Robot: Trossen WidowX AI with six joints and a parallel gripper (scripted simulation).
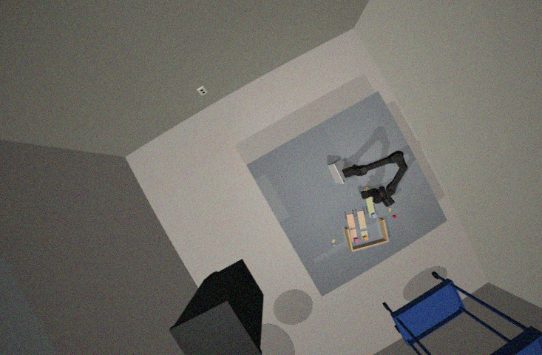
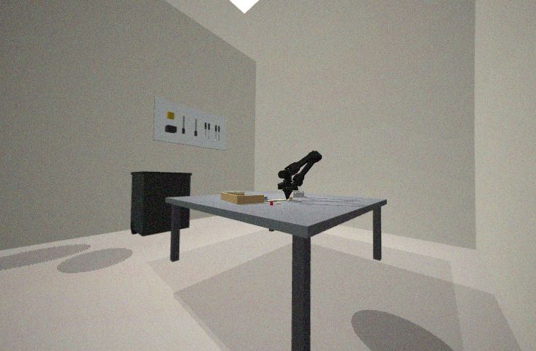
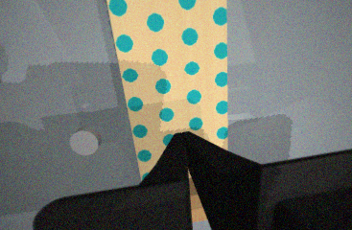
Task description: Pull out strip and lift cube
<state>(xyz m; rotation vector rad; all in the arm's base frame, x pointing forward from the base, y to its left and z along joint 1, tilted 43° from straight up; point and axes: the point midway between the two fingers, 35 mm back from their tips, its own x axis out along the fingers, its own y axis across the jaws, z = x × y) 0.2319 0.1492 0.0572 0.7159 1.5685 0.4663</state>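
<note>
My gripper tip is 9 cm short of the strip and 2 cm to the left of it. The rest, counted from my gripper tip: small red object (29 cm ahead, 14 cm to the left, 1 cm above).
</note>
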